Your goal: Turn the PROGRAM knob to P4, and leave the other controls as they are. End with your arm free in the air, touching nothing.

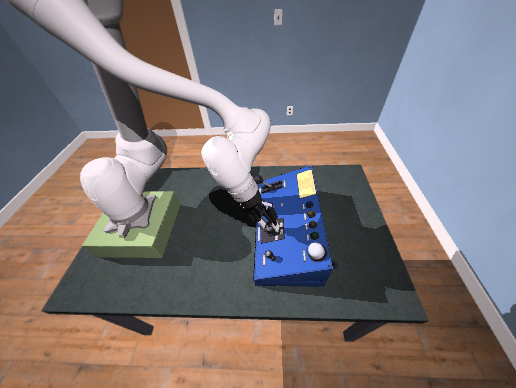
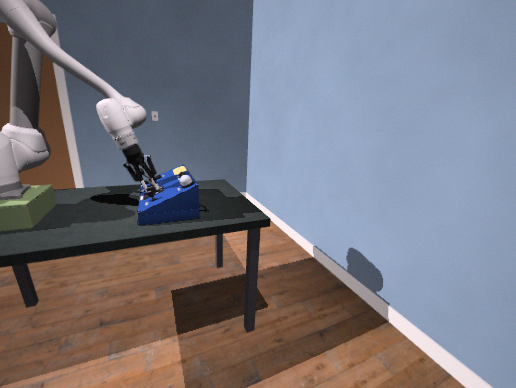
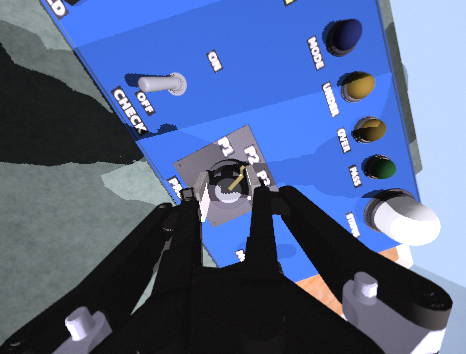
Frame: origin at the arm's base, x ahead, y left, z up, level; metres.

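Where they show: gripper, fingertip midpoint: [image 1: 272,228] [image 2: 153,190] [image 3: 228,179]; arm's base, origin of the base link: [image 1: 132,213].
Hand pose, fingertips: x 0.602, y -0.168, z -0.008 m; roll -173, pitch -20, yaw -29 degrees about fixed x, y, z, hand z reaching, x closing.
Observation:
Each offset is from my fingertips to the top centre of the thing. "spot": to the spot under its first point.
The blue control panel [image 1: 292,260] [image 2: 172,205] [image 3: 295,100] stands on the table. The PROGRAM knob @[dx -0.011, dy -0.003, dz +0.028 m] [image 3: 227,196] is round and dark with a pale centre, on a grey square plate @[spot: dx -0.019, dy +0.039, dz -0.017 m] [image 3: 192,162]. Its yellow pointer @[spot: dx +0.003, dy +0.001, dz +0.028 m] [image 3: 237,180] points up and right, toward the P2 label @[spot: dx +0.038, dy +0.007, dz +0.009 m] [image 3: 251,155]. P1 @[spot: dx +0.021, dy +0.032, dz +0.000 m] [image 3: 225,146] and P3 @[spot: dx +0.034, dy -0.025, dz +0.009 m] [image 3: 263,178] also show; the P4 label is hidden behind the right finger. My gripper [image 1: 270,228] [image 2: 152,189] [image 3: 228,179] is shut on the PROGRAM knob, with one pad on each side of it.
The CHECK toggle @[dx +0.003, dy +0.117, dz +0.031 m] [image 3: 161,84] leans toward OFF. A small black-tipped lever @[dx -0.023, dy -0.122, dz +0.038 m] [image 1: 270,254] stands near the panel's front. A white dome @[spot: dx +0.117, dy -0.169, dz +0.099 m] [image 1: 316,251] [image 2: 185,180] [image 3: 407,220] and several coloured domes line the right side. A yellow note @[spot: dx +0.181, dy +0.167, dz +0.056 m] [image 1: 306,184] lies at the back.

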